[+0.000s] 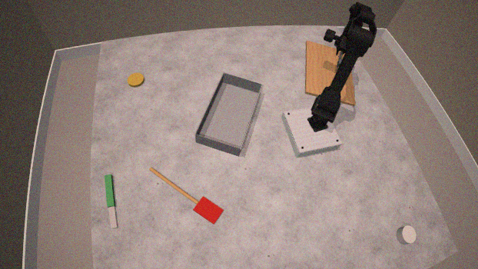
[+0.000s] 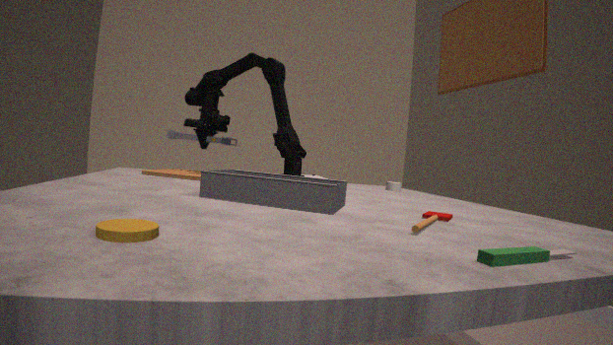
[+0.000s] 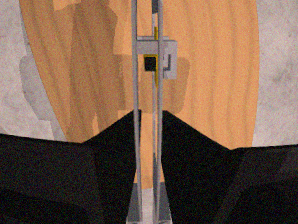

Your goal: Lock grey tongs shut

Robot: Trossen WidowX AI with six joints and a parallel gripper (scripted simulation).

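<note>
The wooden board is 100 mm below my gripper tip. The rest, counted from my gripper tip: white cylinder: 790 mm to the left, 100 mm ahead, 90 mm below; then red spatula: 780 mm ahead, 380 mm to the left, 100 mm below; then roasting tin: 550 mm ahead, 120 mm to the left, 80 mm below.
</note>
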